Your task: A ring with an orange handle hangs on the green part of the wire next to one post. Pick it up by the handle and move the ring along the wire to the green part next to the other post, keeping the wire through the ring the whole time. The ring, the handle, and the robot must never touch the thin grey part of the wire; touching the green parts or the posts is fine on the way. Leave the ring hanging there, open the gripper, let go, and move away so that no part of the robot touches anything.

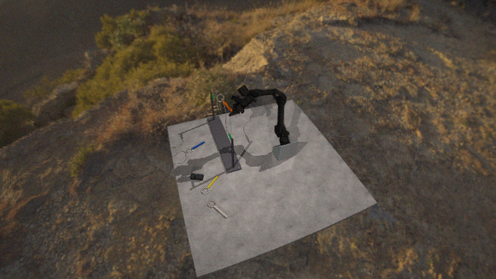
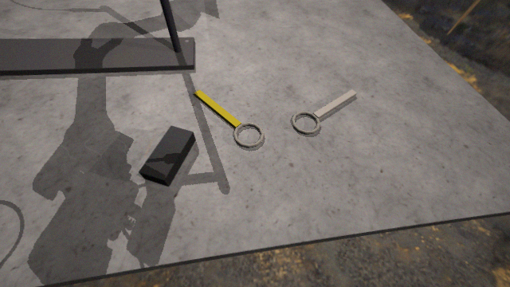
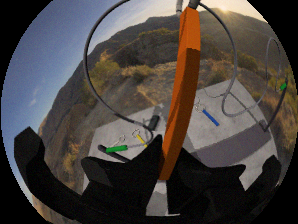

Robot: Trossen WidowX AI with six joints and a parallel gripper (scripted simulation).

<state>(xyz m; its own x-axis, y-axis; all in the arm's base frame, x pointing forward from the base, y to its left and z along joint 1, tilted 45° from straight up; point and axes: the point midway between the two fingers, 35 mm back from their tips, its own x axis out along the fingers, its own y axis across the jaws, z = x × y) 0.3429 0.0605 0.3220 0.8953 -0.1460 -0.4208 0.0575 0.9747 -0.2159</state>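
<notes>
Right now the orange-handled ring is 80 mm above my gripper tip, 50 mm to the right of it and 20 mm ahead of it. Also, from my gripper tip: black block: 350 mm below, 310 mm ahead, 190 mm to the left; then blue-handled ring: 360 mm below, 280 mm ahead, 110 mm to the right; then yellow-handled ring: 360 mm below, 290 mm to the left, 240 mm ahead.
</notes>
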